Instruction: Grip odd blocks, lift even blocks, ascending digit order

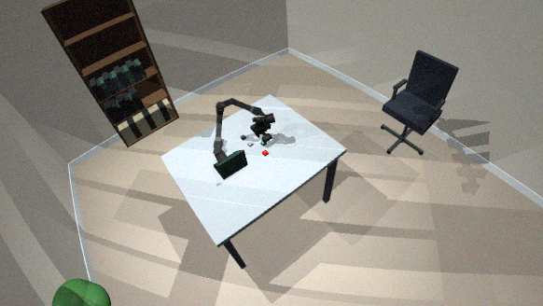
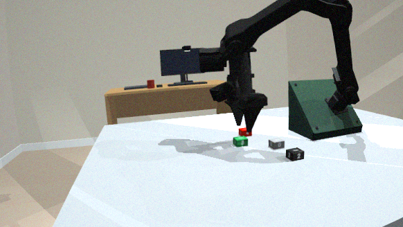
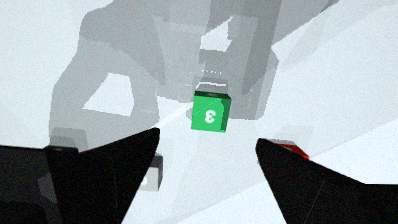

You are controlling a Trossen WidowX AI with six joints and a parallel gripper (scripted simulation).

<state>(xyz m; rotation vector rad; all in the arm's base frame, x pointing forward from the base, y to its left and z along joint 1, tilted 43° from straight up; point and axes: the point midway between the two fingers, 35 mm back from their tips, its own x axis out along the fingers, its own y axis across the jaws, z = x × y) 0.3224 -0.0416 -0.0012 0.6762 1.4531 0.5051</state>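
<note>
Now: the green block marked 3 30 mm below my gripper tip and 10 mm ahead of it. Also, from my gripper tip: grey block marked 0: 60 mm to the left, 60 mm behind, 30 mm below; then black block marked 2: 160 mm to the left, 60 mm behind, 30 mm below; then red block marked 4: 80 mm to the right, 50 mm behind, 30 mm below.
</note>
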